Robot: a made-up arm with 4 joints. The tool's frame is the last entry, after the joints.
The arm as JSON. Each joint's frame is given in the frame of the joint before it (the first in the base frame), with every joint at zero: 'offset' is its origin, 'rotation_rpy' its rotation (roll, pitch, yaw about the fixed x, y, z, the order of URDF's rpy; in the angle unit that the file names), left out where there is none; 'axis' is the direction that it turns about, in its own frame. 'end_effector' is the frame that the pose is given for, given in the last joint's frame.
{
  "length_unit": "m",
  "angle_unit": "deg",
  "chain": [
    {
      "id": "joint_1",
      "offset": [
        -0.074,
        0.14,
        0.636
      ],
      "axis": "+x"
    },
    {
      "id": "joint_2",
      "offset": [
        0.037,
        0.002,
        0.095
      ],
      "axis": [
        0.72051,
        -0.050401,
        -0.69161
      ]
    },
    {
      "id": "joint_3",
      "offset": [
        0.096,
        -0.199,
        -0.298
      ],
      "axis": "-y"
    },
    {
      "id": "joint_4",
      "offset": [
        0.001,
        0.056,
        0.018
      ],
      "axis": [
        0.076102,
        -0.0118,
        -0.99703
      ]
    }
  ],
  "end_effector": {
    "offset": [
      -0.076,
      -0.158,
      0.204
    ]
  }
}
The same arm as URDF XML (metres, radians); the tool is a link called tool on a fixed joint. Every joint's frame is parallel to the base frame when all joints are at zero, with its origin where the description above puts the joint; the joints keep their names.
<robot name="arm">
  <joint name="tool_joint" type="fixed">
    <parent link="link4"/>
    <child link="tool"/>
    <origin xyz="-0.076 -0.158 0.204"/>
  </joint>
  <joint name="joint_4" type="continuous">
    <parent link="link3"/>
    <child link="link4"/>
    <origin xyz="0.001 0.056 0.018"/>
    <axis xyz="0.076102 -0.0118 -0.99703"/>
  </joint>
  <joint name="joint_3" type="continuous">
    <parent link="link2"/>
    <child link="link3"/>
    <origin xyz="0.096 -0.199 -0.298"/>
    <axis xyz="0 -1 0"/>
  </joint>
  <joint name="joint_2" type="continuous">
    <parent link="link1"/>
    <child link="link2"/>
    <origin xyz="0.037 0.002 0.095"/>
    <axis xyz="0.72051 -0.050401 -0.69161"/>
  </joint>
  <joint name="joint_1" type="continuous">
    <parent link="base_link"/>
    <child link="link1"/>
    <origin xyz="-0.074 0.14 0.636"/>
    <axis xyz="1 0 0"/>
  </joint>
  <link name="base_link"/>
  <link name="link1"/>
  <link name="link2"/>
  <link name="link3"/>
  <link name="link4"/>
  <link name="tool"/>
</robot>

